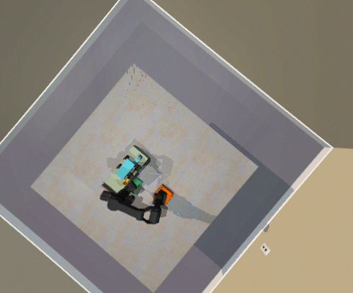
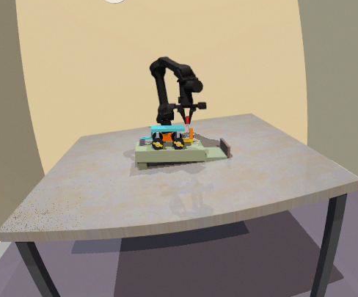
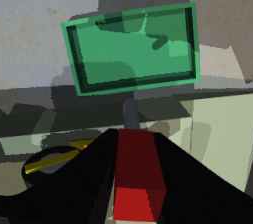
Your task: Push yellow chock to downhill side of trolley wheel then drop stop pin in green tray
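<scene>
My gripper tip is right at the red-headed stop pin. The rest, counted from my gripper tip: trolley (11 cm to the right, 10 cm ahead, 2 cm below); then yellow chock (5 cm below, 5 cm ahead, 2 cm to the right); then dark end stop (14 cm to the left, 12 cm ahead, 10 cm below).
</scene>
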